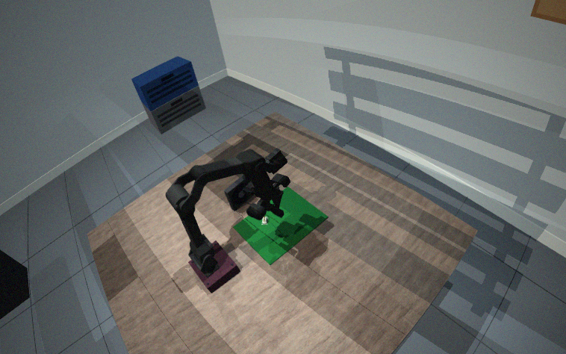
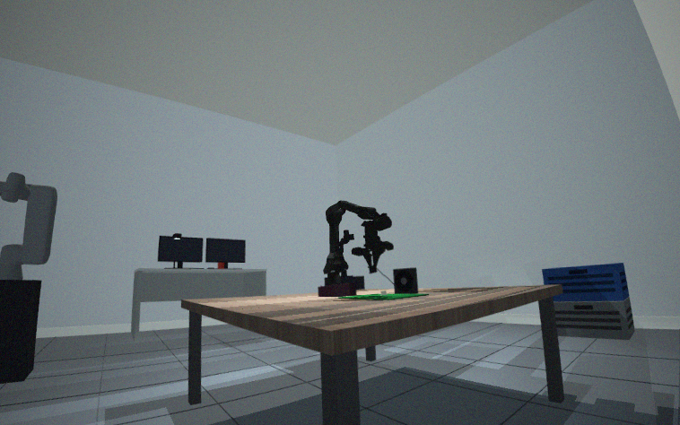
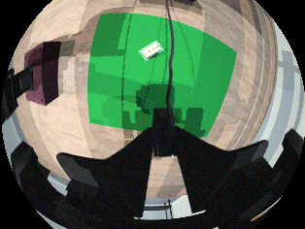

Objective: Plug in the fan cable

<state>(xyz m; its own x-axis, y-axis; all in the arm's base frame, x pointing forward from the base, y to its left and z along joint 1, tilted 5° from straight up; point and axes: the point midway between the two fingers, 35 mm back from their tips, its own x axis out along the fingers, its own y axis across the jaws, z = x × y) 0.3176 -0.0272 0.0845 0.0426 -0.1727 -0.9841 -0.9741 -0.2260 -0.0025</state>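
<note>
My gripper tip is now 1 cm to the left of the black plug and 1 cm above it. The rest, counted from my gripper tip: black fan (1 cm behind, 22 cm to the left, 6 cm below); green board (2 cm ahead, 3 cm to the left, 14 cm below).
</note>
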